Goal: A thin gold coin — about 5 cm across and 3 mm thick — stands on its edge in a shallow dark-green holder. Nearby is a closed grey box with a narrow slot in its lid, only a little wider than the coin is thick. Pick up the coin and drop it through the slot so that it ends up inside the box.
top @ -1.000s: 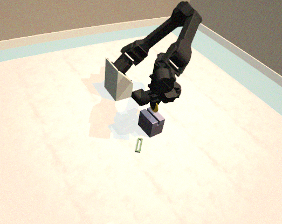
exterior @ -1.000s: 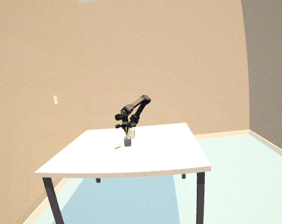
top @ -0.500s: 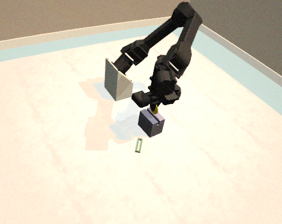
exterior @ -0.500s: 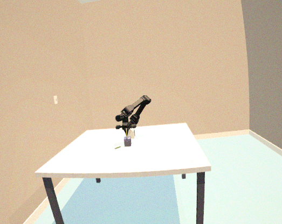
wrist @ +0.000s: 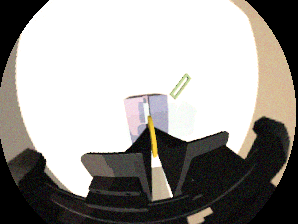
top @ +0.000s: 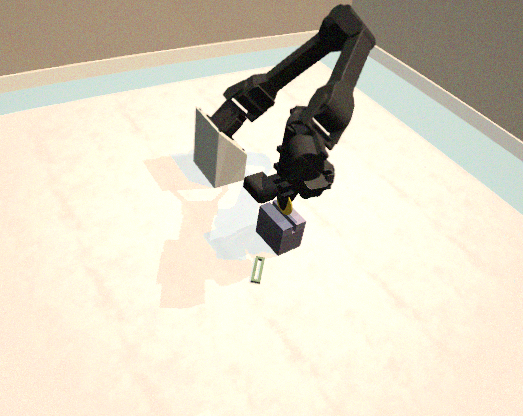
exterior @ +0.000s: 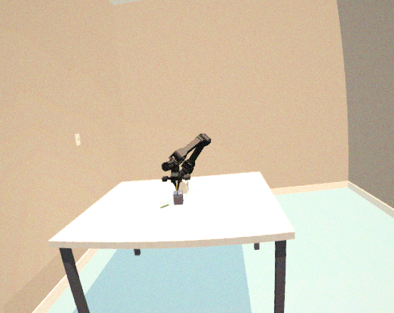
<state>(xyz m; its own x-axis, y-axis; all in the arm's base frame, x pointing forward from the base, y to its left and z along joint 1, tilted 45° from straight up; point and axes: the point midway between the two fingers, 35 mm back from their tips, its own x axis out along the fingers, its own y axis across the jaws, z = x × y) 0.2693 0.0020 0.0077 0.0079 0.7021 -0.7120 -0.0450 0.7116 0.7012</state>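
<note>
Now: gripper tip 10 mm below the gold coin.
</note>
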